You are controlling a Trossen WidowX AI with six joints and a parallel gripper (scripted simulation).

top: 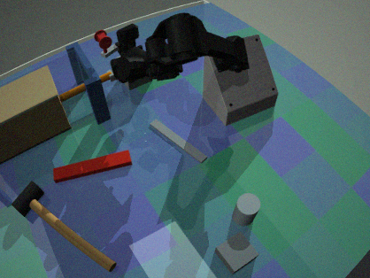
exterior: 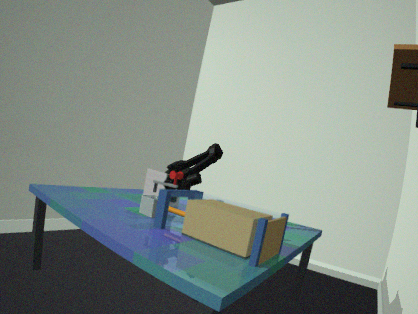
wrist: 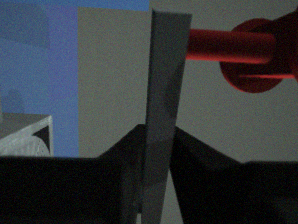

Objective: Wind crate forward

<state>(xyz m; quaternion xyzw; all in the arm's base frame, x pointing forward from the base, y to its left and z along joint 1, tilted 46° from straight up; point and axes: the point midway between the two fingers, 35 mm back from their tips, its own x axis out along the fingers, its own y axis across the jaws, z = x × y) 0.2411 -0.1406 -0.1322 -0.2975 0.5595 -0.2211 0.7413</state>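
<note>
Right now the red knob is 40 mm ahead of my gripper tip, 40 mm above it and 30 mm to the left of it. The rest, counted from my gripper tip: grey flat bar (310 mm to the left, 170 mm below, 50 mm behind); crank handle (10 mm to the left, 10 mm ahead, 10 mm above); grey winch (140 mm below, 60 mm behind, 20 mm to the right).
</note>
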